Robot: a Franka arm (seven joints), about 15 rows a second.
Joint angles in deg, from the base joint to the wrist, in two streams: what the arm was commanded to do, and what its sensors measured. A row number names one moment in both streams.
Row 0, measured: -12.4, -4.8, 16.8, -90.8, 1.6, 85.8, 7.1
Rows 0 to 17, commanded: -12.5, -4.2, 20.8, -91.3, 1.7, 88.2, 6.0; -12.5, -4.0, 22.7, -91.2, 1.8, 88.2, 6.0; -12.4, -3.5, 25.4, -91.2, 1.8, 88.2, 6.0; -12.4, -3.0, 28.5, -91.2, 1.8, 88.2, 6.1; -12.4, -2.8, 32.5, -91.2, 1.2, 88.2, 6.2; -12.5, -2.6, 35.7, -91.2, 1.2, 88.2, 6.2; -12.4, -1.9, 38.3, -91.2, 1.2, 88.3, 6.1; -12.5, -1.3, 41.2, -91.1, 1.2, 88.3, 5.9; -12.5, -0.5, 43.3, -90.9, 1.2, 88.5, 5.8; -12.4, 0.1, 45.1, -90.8, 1.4, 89.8, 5.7; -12.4, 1.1, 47.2, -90.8, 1.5, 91.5, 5.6; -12.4, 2.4, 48.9, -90.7, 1.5, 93.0, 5.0; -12.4, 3.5, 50.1, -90.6, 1.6, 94.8, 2.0; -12.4, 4.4, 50.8, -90.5, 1.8, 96.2, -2.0; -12.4, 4.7, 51.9, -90.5, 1.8, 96.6, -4.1; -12.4, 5.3, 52.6, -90.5, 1.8, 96.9, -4.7; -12.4, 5.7, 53.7, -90.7, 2.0, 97.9, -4.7; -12.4, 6.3, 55.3, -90.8, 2.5, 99.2, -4.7
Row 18, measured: -12.0, 4.6, 52.5, -91.6, 1.6, 97.3, -2.8
